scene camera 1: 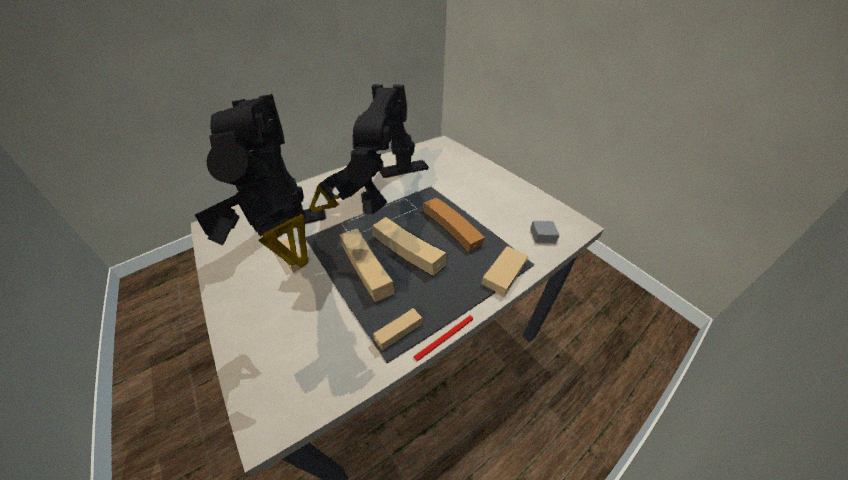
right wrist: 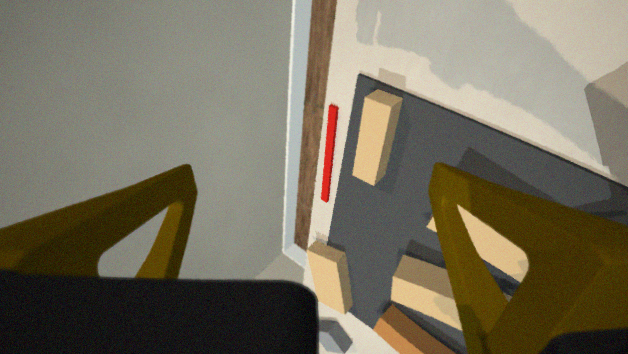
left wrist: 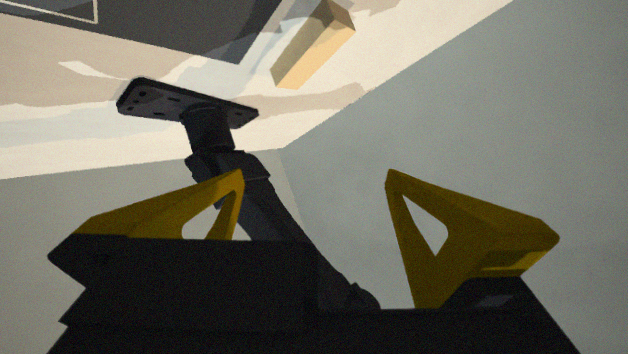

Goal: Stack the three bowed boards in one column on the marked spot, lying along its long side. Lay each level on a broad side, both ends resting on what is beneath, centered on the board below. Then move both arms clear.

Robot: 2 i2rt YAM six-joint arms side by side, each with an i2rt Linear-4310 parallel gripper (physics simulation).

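Frame: origin at the left arm's base, x down, y right, z back, level; centimetres.
Where they show: left gripper, fingertip midpoint: (scene camera 1: 319,204) (left wrist: 314,176); right gripper, fingertip midpoint: (scene camera 1: 299,264) (right wrist: 312,177); left arm's base, origin of the base link: (scene camera 1: 403,169); right arm's base, origin of the base link: (left wrist: 201,108).
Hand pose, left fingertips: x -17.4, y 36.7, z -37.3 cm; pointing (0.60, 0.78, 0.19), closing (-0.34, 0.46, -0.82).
Each offset is from my left fingertips to the top centre of the thing. "spot": to the spot under its first point.
Three long, slightly bowed boards lie apart on the dark mat: a pale one @(dx +11.6, dy -8.1, dz -11.8 cm) (scene camera 1: 367,264), a second pale one @(dx +11.5, dy -21.4, dz -9.5 cm) (scene camera 1: 408,245) (right wrist: 425,295) and an orange-brown one @(dx +12.4, dy -38.1, dz -4.5 cm) (scene camera 1: 453,224) (right wrist: 412,335). The thin white outline of the marked spot (scene camera 1: 411,204) (left wrist: 96,12) is at the mat's back edge, with no board on it. My left gripper (scene camera 1: 315,208) (left wrist: 314,176) is open and empty, above the table beyond the mat's back left corner. My right gripper (scene camera 1: 297,261) (right wrist: 312,177) is open and empty, raised left of the first pale board. One right finger hides part of the pale boards in the right wrist view.
Short pale blocks lie at the mat's front corner @(spot: dx +13.8, dy -9.8, dz -34.6 cm) (scene camera 1: 398,328) (right wrist: 377,137) and right corner @(spot: dx +13.9, dy -41.9, dz -28.7 cm) (scene camera 1: 504,270) (right wrist: 330,277). Another pale block @(dx +14.6, dy +12.0, dz +1.3 cm) (left wrist: 312,47) lies off the mat near the right arm's base. A red stick @(dx +16.8, dy -19.5, dz -39.0 cm) (scene camera 1: 443,338) (right wrist: 329,153) and a grey block @(dx +13.8, dy -64.6, dz -18.6 cm) (scene camera 1: 544,231) (right wrist: 336,334) are on the table.
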